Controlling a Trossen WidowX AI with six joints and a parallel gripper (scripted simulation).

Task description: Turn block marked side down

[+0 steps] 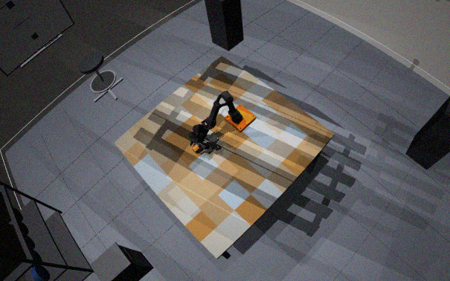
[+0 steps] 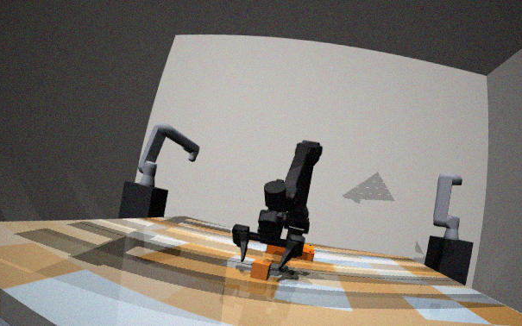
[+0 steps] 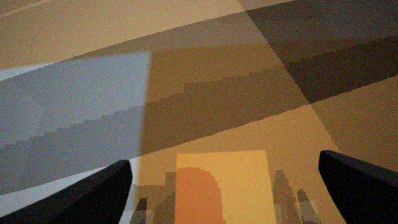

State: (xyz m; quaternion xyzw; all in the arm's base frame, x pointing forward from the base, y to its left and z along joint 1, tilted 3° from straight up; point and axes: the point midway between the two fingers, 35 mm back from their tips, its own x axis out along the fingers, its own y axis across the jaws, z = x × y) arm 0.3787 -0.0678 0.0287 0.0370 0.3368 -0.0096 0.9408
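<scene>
Right now the orange block is 30 mm behind my gripper tip and 10 mm below it.
</scene>
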